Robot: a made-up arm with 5 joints.
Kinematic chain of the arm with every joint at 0, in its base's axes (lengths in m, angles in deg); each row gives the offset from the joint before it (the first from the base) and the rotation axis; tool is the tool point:
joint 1: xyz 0 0 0.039 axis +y
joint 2: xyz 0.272 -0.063 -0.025 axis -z
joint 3: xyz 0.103 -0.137 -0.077 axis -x
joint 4: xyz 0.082 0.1 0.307 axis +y
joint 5: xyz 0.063 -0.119 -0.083 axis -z
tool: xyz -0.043 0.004 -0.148
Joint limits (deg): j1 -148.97..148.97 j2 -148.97..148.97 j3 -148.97..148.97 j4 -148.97..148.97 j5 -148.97..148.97
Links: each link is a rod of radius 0.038 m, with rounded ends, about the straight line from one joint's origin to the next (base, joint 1, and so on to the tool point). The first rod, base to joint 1, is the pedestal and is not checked.
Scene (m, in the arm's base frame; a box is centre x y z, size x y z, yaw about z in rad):
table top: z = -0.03
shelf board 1: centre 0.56 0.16 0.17 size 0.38 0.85 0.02 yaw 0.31
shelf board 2: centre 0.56 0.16 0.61 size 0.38 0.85 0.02 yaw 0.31
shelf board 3: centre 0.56 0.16 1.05 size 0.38 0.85 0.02 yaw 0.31
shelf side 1: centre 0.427 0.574 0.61 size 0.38 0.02 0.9 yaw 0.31
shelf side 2: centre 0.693 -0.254 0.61 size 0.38 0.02 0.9 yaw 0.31
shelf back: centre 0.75 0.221 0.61 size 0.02 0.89 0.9 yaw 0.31
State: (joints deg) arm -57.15 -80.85 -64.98 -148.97 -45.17
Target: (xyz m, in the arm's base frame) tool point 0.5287 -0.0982 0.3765
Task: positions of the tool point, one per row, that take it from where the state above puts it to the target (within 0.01 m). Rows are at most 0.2 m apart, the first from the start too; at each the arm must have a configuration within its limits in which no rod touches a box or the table.
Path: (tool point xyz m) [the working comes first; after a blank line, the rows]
Joints at the target: -39.54 -35.01 -53.15 -14.99 -27.35
Straight joint move there: touches shelf board 2.

1: 0.3392 0.1503 0.8918
2: 0.2383 0.1781 0.8880
3: 0.1471 0.1922 0.8612
4: 0.0685 0.1908 0.8181
5: 0.0023 0.1731 0.7654
6: -0.0537 0.1399 0.7080
7: 0.0969 0.0683 0.6638
8: 0.2226 -0.0083 0.5854
9: 0.3085 -0.0854 0.4837
10: 0.3468 -0.1565 0.3765
11: 0.4389 -0.1224 0.3752
12: 0.5287 -0.0982 0.3765

